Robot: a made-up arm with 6 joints.
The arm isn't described. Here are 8 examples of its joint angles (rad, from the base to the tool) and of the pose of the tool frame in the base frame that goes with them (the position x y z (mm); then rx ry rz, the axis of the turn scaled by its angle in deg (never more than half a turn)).
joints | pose
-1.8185 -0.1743 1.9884 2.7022 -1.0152 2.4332 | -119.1 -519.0 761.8 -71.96 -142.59 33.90
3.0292 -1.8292 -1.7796 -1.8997 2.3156 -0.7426 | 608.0 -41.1 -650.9 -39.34 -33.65 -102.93
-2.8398 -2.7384 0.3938 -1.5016 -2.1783 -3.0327 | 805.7 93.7 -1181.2 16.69 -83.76 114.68
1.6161 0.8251 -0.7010 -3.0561 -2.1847 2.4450 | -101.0 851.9 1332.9 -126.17 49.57 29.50
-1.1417 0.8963 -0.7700 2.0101 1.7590 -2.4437 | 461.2 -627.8 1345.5 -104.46 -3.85 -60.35
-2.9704 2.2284 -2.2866 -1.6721 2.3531 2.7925 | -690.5 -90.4 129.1 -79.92 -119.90 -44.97
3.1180 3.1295 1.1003 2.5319 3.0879 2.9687 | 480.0 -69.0 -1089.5 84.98 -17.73 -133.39
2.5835 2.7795 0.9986 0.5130 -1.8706 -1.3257 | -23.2 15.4 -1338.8 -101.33 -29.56 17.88
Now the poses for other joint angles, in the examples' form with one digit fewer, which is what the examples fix.
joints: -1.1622 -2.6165 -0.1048 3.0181 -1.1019 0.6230
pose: -304 805 -1323 -81.5 86.0 109.3
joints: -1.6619 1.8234 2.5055 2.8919 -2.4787 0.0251
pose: 6 -338 -279 12.6 -33.6 92.4
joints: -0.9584 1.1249 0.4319 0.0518 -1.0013 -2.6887
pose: 948 -1264 619 30.3 -30.9 146.8
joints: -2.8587 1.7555 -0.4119 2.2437 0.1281 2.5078
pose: -1602 -534 124 -47.2 -69.4 95.4
